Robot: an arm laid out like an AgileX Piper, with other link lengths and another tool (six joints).
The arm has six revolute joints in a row. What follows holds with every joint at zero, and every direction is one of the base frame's. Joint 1 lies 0.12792 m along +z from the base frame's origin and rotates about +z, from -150 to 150 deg. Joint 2 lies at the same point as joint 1 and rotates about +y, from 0 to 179.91 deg. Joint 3 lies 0.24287 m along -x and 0.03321 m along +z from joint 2 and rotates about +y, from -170 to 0 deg. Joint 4 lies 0.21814 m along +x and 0.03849 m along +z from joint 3 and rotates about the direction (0.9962, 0, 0.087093), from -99.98 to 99.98 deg. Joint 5 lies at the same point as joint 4 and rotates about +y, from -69.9 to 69.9 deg. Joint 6 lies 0.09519 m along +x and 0.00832 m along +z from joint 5 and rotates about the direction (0.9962, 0, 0.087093), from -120 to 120 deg. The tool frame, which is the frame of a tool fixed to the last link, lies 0.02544 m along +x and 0.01 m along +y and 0.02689 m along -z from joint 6; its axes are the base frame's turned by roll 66.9, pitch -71.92 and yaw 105.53 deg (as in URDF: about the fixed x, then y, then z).
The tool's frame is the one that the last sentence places.
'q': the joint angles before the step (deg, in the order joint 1, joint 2, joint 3, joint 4, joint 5, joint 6). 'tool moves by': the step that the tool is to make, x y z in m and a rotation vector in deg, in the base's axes. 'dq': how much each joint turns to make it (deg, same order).
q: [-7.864 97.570 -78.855 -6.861 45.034 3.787]
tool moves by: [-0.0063 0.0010 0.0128 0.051 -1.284 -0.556]
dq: [0.009 -2.452 0.002 -0.006 1.237 0.500]
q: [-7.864 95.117 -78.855 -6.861 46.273 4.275]
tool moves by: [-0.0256 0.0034 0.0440 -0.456 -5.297 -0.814]
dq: [-0.009 -8.860 -0.013 0.064 3.629 0.454]
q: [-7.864 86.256 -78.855 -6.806 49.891 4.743]
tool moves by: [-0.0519 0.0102 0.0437 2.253 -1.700 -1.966]
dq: [-0.001 -11.492 0.001 1.625 10.277 1.268]
